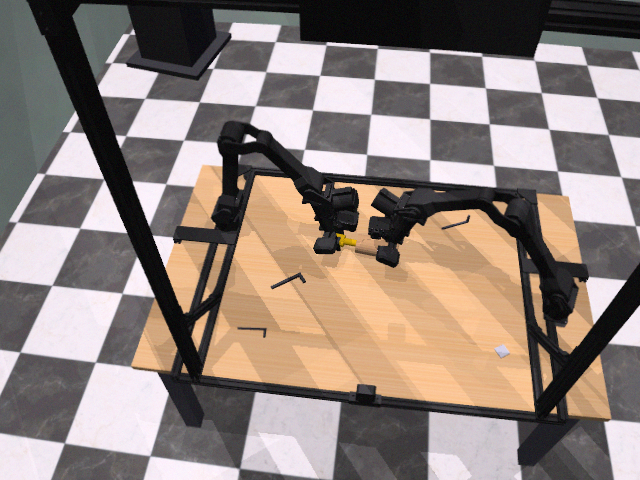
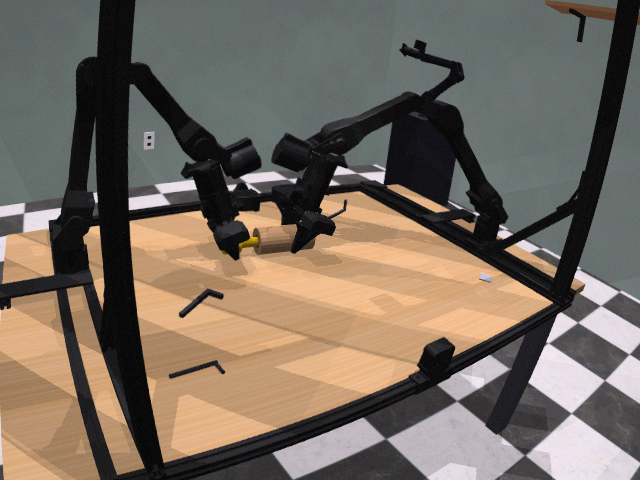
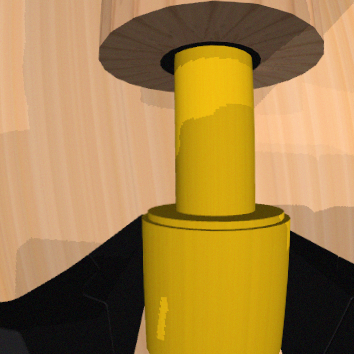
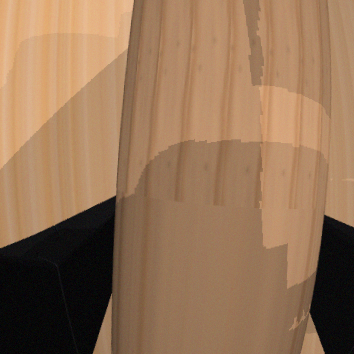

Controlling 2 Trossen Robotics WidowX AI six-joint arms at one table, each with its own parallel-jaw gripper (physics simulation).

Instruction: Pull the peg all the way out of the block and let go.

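Places are measured from the left arm's base along level axes (x ahead, y left, z up), in metres.
Where they show: left gripper, fingertip midpoint: (image 1: 340, 245) (image 2: 234, 255) (image 3: 202, 227); right gripper, fingertip midpoint: (image 2: 287, 247) (image 4: 207, 211); left arm's base, link origin: (image 1: 227, 225) (image 2: 71, 269); right arm's base, link origin: (image 1: 555, 311) (image 2: 484, 238).
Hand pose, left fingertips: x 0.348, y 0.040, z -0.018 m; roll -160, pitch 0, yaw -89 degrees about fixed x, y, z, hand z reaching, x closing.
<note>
Things, the pixels of their top centre, and the offset from my left fingertips. Level surfaces: height alone.
- yellow peg, top centre: (image 3: 228, 95) (image 2: 251, 234) (image 1: 352, 238) dz +0.045, dx +0.034, dy +0.002 m
- wooden cylindrical block, top centre: (image 4: 243, 197) (image 2: 284, 226) (image 1: 377, 241) dz +0.055, dx +0.108, dy +0.007 m
- wooden table, surface height: dz -0.001 m
- small pale square piece, top centre: (image 2: 485, 277) (image 1: 502, 350) dz +0.002, dx +0.503, dy -0.212 m
The yellow peg (image 1: 349, 241) (image 2: 251, 241) (image 3: 215, 165) has its thin shaft in the dark hole of the wooden cylindrical block (image 1: 364, 248) (image 2: 275, 239) (image 3: 135, 55) (image 4: 220, 125). A length of bare shaft shows between the block's end face and the peg's thicker handle. My left gripper (image 1: 336, 242) (image 2: 233, 249) (image 3: 202, 227) is shut on the peg's handle. My right gripper (image 1: 385, 251) (image 2: 305, 238) (image 4: 207, 211) is shut on the block, with a finger against each side. The shaft's inner end is hidden in the block.
Black L-shaped keys (image 1: 287, 281) (image 1: 252, 329) (image 1: 455, 223) lie on the wooden table (image 1: 320, 341). A small pale square piece (image 1: 501, 351) (image 2: 484, 277) lies at the right. A black frame with upright posts surrounds the table, and a small black box (image 1: 366, 392) sits on its front rail.
</note>
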